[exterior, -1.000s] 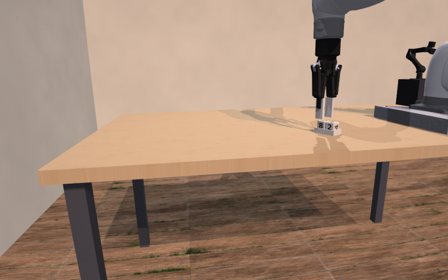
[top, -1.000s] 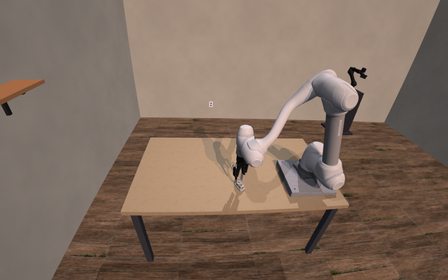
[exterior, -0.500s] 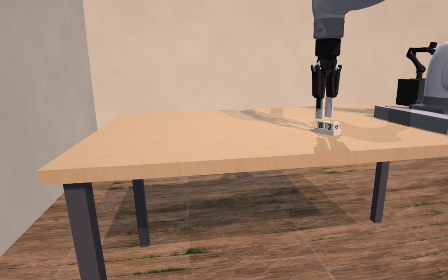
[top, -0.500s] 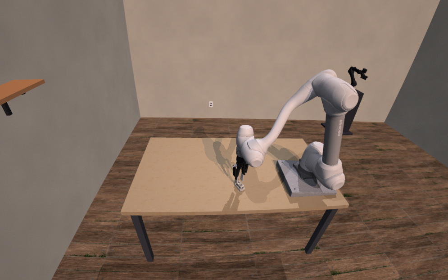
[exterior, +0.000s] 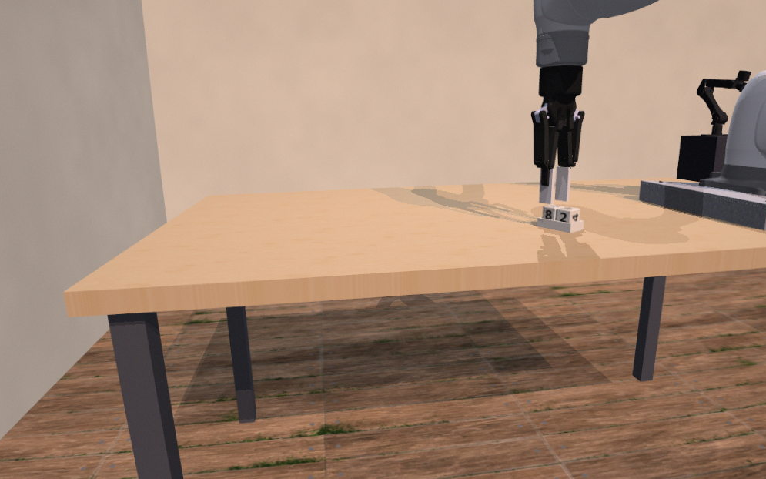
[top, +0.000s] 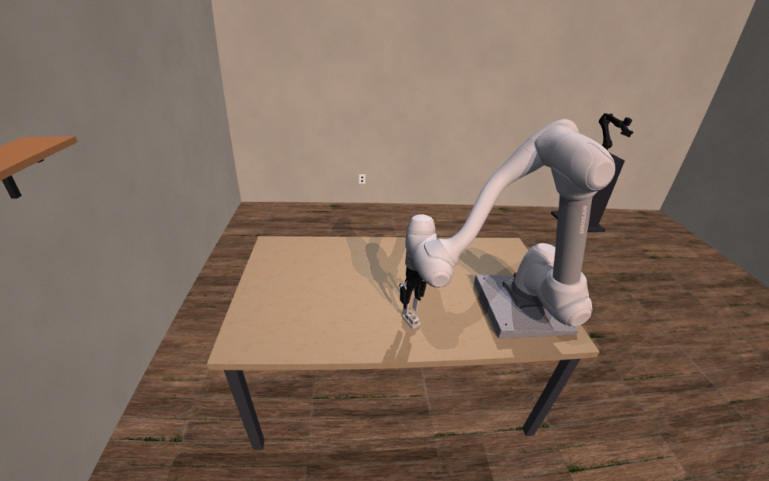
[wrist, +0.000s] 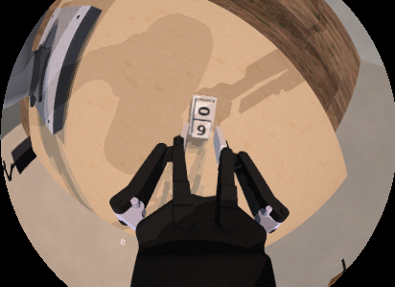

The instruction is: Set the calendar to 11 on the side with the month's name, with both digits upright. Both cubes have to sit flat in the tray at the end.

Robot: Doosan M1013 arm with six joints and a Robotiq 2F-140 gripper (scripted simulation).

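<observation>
My gripper is now 7 cm above the white tray, 1 cm to the right of it and 1 cm past it.
</observation>
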